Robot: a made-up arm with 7 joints.
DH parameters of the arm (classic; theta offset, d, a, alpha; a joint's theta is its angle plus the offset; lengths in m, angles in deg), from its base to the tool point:
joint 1: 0 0.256 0 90
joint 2: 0 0.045 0 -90
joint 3: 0 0.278 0.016 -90
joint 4: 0 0.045 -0.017 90
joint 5: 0 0.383 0 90
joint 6: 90 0.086 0.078 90
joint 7: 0 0.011 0 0
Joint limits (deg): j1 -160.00..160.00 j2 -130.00..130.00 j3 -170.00..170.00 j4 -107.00..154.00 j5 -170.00..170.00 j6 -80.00..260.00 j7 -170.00..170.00
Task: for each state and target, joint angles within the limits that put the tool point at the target. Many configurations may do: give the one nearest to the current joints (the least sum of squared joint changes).
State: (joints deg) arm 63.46 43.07 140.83 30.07 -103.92 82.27 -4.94
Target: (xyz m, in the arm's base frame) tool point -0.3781 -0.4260 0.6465
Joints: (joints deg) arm 48.18 35.83 133.63 36.87 -103.66 83.23 -4.94
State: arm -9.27 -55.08 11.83 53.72 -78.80 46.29 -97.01
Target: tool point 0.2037 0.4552 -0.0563
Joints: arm 34.47 -84.25 29.88 88.98 -86.05 46.92 -97.01
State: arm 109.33 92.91 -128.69 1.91 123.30 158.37 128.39
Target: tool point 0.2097 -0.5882 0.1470
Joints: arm 96.66 98.20 -129.41 -3.17 125.65 135.16 128.39
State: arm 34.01 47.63 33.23 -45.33 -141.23 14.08 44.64
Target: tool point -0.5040 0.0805 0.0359
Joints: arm -1.27 59.10 0.26 -76.60 -139.97 14.25 44.64
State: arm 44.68 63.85 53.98 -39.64 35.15 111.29 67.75
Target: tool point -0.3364 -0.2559 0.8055
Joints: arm 21.51 39.65 57.82 -5.87 42.80 79.38 67.75
